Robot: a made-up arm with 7 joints. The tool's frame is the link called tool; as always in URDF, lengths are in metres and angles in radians. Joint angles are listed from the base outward. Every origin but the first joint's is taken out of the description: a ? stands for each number. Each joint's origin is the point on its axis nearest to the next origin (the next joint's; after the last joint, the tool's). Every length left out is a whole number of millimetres.
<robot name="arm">
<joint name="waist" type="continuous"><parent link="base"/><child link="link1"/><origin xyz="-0.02 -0.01 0.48"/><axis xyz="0 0 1"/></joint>
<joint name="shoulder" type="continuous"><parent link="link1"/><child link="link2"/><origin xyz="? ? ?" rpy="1.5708 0 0"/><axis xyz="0 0 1"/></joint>
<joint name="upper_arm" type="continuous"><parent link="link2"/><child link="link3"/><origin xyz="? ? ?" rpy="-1.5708 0 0"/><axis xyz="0 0 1"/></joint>
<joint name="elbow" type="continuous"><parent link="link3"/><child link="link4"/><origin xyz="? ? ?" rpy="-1.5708 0 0"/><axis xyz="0 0 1"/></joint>
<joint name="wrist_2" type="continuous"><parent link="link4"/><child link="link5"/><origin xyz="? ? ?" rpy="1.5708 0 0"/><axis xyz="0 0 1"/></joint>
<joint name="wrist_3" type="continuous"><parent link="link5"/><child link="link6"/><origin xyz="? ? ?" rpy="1.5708 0 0"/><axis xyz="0 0 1"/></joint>
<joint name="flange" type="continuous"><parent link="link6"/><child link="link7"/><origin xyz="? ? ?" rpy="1.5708 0 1.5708"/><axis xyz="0 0 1"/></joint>
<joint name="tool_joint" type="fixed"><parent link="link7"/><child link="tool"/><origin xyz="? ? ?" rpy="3.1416 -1.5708 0"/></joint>
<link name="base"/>
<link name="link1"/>
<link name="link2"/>
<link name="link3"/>
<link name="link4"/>
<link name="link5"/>
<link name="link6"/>
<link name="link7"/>
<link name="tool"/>
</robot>
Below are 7 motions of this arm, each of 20 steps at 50 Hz.
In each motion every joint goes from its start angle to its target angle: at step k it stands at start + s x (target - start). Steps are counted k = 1, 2, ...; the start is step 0. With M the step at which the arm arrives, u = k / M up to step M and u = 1 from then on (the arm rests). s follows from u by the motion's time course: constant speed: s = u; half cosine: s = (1 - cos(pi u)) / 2; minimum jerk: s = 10 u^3 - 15 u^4 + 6 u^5.
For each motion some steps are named. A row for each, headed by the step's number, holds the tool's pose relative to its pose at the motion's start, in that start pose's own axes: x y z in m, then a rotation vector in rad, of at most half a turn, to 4 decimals.
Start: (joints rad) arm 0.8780 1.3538 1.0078 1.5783 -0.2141 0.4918 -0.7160
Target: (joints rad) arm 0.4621 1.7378 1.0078 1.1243 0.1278 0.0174 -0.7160
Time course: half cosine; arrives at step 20
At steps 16, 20:
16: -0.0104 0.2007 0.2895 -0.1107 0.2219 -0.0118
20: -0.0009 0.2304 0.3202 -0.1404 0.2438 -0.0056

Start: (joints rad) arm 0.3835 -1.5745 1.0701 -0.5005 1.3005 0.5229 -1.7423
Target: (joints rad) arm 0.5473 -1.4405 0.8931 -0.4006 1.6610 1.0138 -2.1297
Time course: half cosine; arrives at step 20
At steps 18, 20:
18: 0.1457 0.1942 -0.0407 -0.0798 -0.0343 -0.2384
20: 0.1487 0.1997 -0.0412 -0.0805 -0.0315 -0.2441

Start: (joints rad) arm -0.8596 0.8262 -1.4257 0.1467 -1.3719 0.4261 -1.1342
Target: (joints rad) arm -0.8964 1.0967 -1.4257 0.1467 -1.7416 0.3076 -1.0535
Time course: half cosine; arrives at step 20
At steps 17, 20:
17: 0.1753 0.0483 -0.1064 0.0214 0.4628 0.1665
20: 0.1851 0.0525 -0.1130 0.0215 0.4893 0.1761

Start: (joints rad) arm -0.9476 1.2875 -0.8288 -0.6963 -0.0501 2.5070 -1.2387
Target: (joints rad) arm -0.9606 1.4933 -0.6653 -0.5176 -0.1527 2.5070 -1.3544
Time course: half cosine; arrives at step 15
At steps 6, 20:
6: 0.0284 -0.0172 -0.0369 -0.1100 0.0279 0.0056
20: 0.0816 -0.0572 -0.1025 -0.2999 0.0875 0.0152

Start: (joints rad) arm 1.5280 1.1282 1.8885 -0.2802 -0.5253 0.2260 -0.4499
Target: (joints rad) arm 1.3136 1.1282 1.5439 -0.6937 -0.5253 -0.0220 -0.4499
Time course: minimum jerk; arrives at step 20
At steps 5, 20:
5: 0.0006 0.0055 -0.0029 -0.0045 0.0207 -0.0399
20: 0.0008 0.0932 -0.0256 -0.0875 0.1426 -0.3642

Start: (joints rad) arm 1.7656 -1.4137 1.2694 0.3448 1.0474 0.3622 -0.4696
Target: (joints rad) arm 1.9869 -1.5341 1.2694 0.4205 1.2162 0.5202 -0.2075
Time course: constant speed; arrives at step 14
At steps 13, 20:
13: 0.0904 -0.1885 -0.1511 0.5825 -0.0639 0.0344
20: 0.0963 -0.2012 -0.1650 0.6279 -0.0691 0.0340

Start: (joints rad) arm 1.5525 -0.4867 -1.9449 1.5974 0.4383 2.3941 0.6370
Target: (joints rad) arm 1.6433 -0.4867 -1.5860 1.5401 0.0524 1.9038 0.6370
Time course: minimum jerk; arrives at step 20
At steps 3, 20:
3: 0.0025 0.0027 -0.0016 0.0016 0.0217 0.0031
20: 0.0530 0.1379 -0.0777 -0.0633 0.7412 0.1822

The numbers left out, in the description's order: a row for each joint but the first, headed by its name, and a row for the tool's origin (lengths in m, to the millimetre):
shoulder: 0.03 -0.05 0
upper_arm: -0.01 0.63 0
elbow: 0.03 0.04 0
wrist_2: 0 -0.25 0
wrist_3: -0.03 -0.14 0
flange: -0.01 0.12 0
tool: -0.01 -0.01 0

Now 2 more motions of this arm.
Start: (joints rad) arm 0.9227 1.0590 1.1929 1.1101 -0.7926 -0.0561 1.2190
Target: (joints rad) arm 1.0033 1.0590 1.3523 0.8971 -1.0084 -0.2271 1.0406
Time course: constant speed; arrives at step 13
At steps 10, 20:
10: -0.0775 -0.0776 0.0177 -0.0426 -0.0961 0.0669
20: -0.0966 -0.1057 0.0234 -0.0456 -0.1180 0.0835

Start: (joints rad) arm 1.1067 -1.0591 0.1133 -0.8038 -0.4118 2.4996 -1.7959
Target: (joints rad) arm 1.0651 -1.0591 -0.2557 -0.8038 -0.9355 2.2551 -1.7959
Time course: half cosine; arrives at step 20
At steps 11, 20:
11: 0.0582 -0.0483 0.0592 -0.2146 -0.4425 -0.0408
20: 0.0692 -0.0835 0.1224 -0.4164 -0.7287 -0.0962

